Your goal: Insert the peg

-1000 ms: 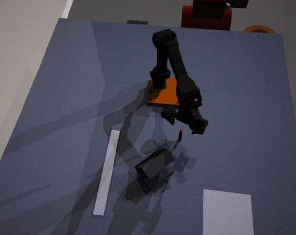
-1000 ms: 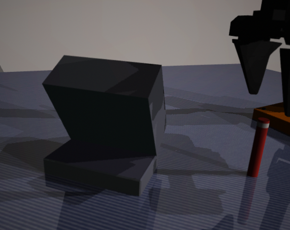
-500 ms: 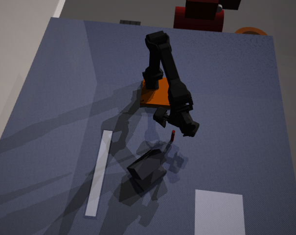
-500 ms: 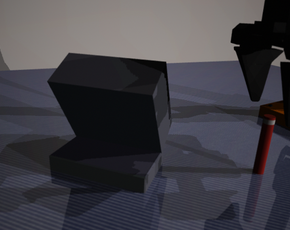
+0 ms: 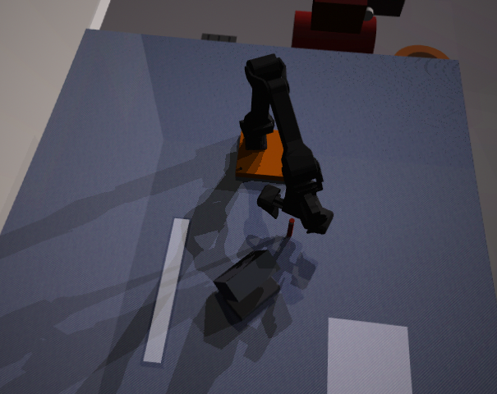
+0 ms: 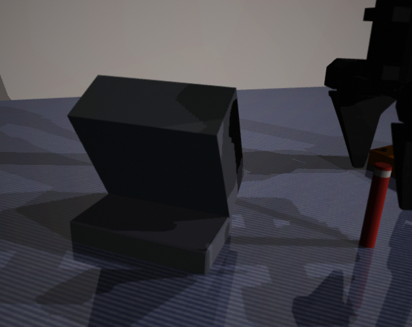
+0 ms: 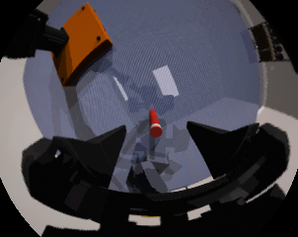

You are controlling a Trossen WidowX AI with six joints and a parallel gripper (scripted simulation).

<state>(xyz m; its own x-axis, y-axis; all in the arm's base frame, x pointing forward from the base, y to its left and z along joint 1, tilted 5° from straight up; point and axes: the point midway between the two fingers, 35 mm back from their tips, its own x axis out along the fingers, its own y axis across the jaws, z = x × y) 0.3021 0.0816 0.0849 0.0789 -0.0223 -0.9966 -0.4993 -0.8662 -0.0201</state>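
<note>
Right now the red peg is right at my gripper tip. Round my gripper tip: dark grey panel (150 mm ahead, 130 mm to the right, 20 mm above).
</note>
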